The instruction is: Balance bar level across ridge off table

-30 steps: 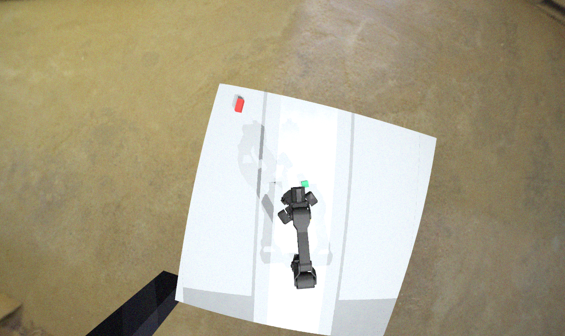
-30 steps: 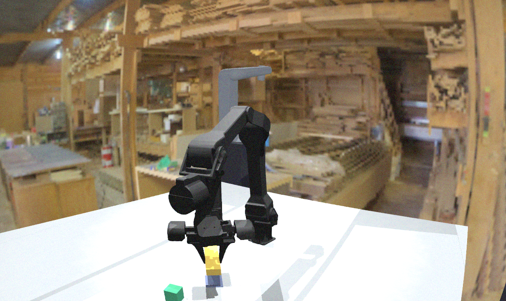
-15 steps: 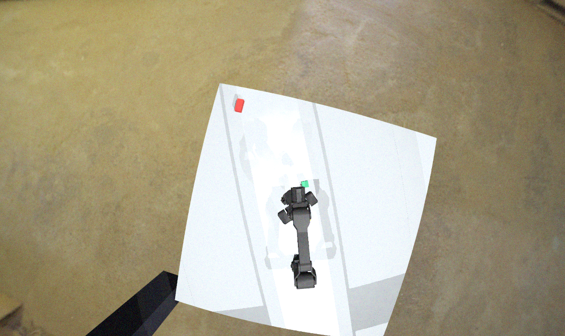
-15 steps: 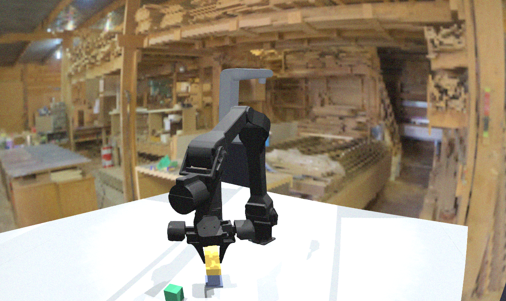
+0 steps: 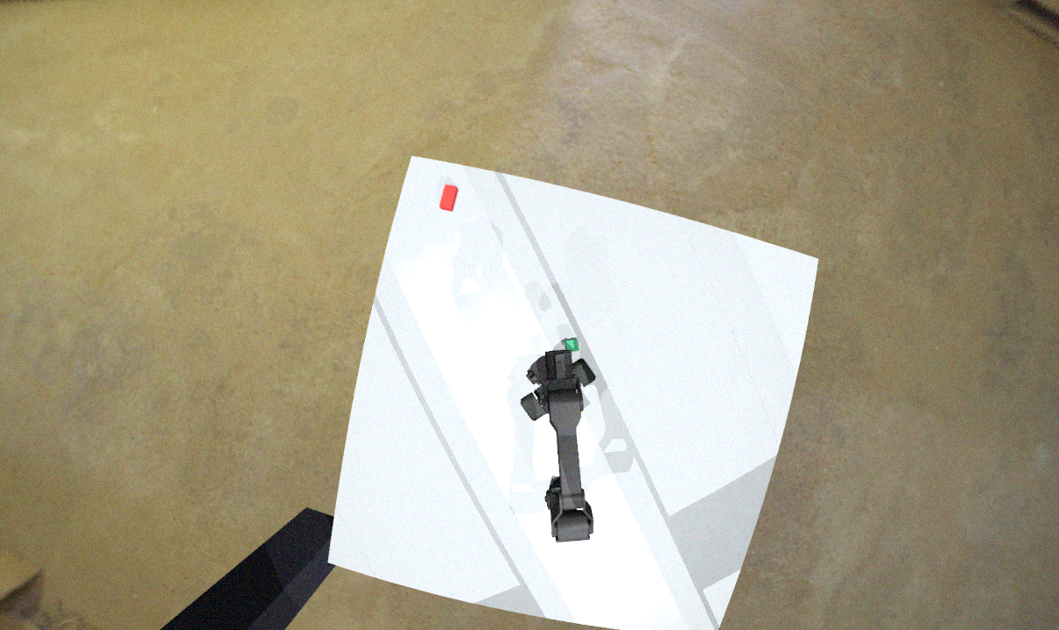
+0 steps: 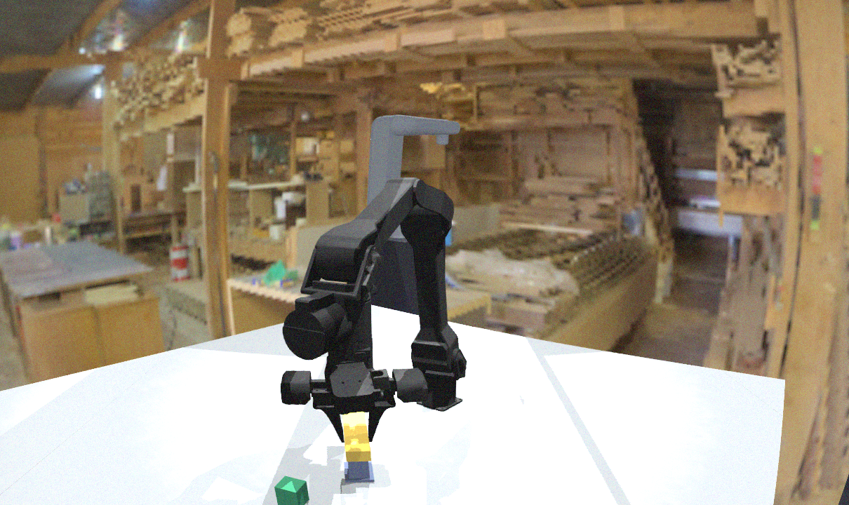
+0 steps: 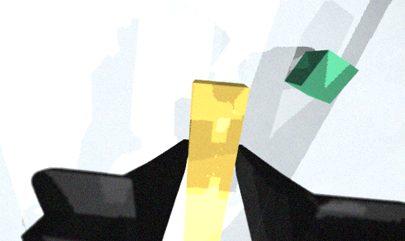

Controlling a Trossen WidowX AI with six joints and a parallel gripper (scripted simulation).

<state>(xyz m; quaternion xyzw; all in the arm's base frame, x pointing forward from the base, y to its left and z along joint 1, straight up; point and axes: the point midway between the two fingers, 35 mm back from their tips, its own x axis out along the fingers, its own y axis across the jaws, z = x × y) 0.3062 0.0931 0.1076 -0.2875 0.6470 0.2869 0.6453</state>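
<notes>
My gripper tip is now 20 mm to the left of the yellow bar and 20 mm past it. Round my gripper tip: green cube 110 mm ahead, 60 mm below, 20 mm to the right; red block 430 mm ahead, 410 mm to the left, 60 mm below.
</notes>
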